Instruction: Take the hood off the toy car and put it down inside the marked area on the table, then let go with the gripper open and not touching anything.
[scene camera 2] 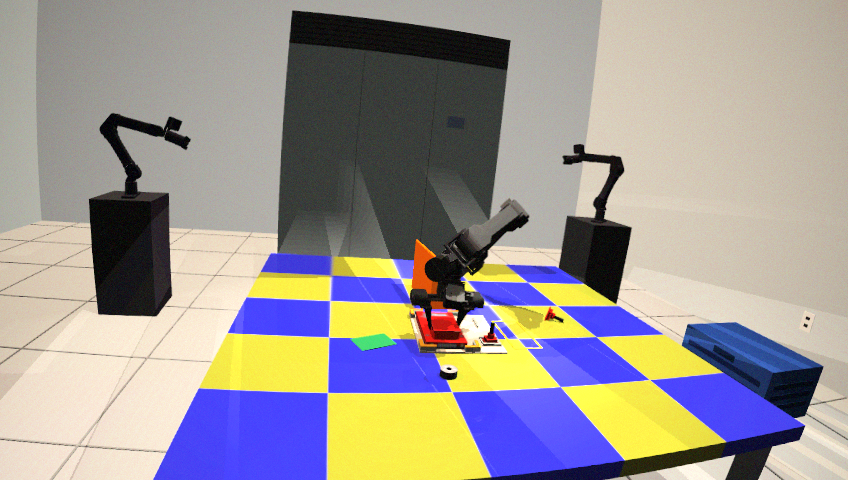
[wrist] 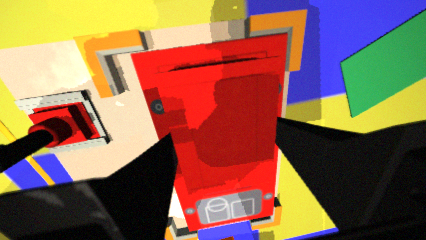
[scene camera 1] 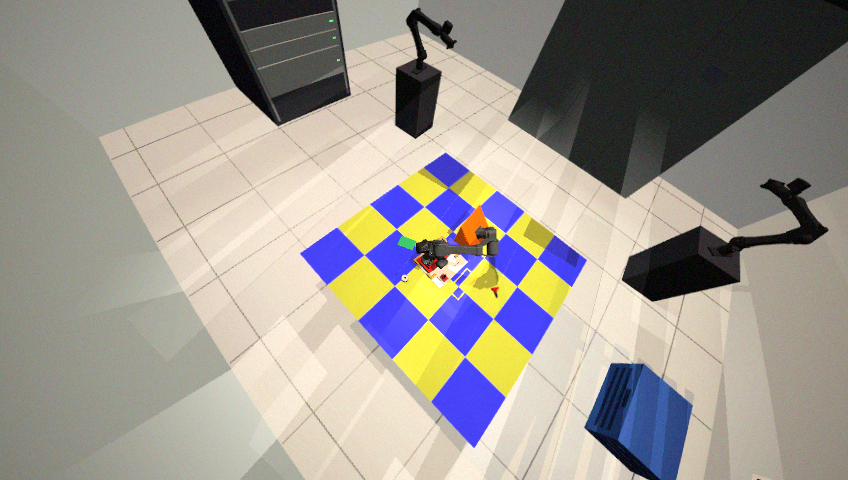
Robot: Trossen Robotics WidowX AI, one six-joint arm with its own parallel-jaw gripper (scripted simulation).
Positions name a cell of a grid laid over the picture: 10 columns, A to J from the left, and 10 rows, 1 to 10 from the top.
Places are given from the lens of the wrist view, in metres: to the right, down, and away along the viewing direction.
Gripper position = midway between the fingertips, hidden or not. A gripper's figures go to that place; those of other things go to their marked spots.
my gripper (wrist: F6): 0.01, 0.01, 0.11
red hood (wrist: F5): 0.01, 0.00, 0.09
